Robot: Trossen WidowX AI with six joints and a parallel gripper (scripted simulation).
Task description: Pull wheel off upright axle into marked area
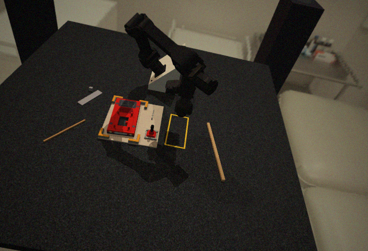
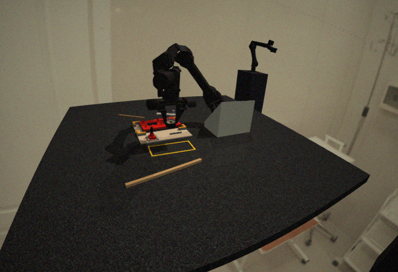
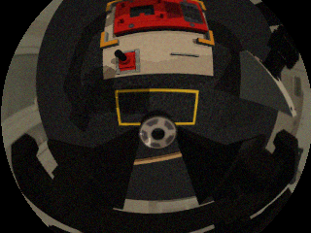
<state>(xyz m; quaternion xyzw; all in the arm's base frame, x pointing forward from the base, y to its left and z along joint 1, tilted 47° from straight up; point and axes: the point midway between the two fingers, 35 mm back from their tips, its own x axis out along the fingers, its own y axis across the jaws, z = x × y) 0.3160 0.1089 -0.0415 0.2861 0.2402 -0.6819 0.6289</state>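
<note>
My gripper tip is now right at the grey wheel. Round my gripper tip: grey strip (130 mm behind, 400 mm to the right, 110 mm below); silver hub (50 mm ahead, 110 mm to the right, 80 mm below).
</note>
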